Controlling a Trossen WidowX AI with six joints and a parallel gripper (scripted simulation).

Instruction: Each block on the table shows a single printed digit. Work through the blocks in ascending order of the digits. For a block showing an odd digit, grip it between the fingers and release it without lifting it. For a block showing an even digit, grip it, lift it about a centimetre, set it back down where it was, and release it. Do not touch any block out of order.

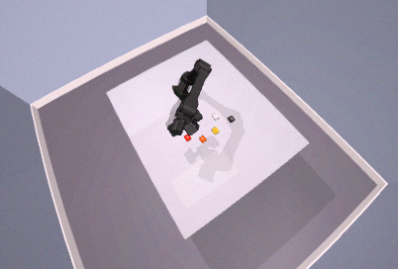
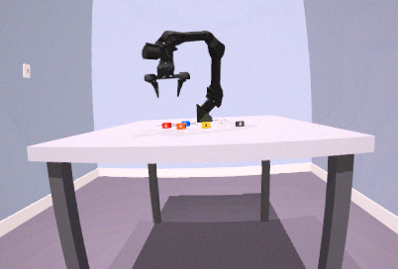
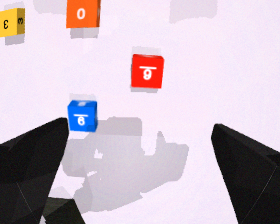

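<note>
Now: the orange block 120 mm below my gripper tip, 70 mm to the left of it and 60 mm ahead of it. Round my gripper tip: yellow block 160 mm to the left, 120 mm below, 50 mm ahead; red block 120 mm below, 10 mm to the right, 10 mm ahead; blue block 120 mm below, 60 mm to the left, 60 mm behind.
</note>
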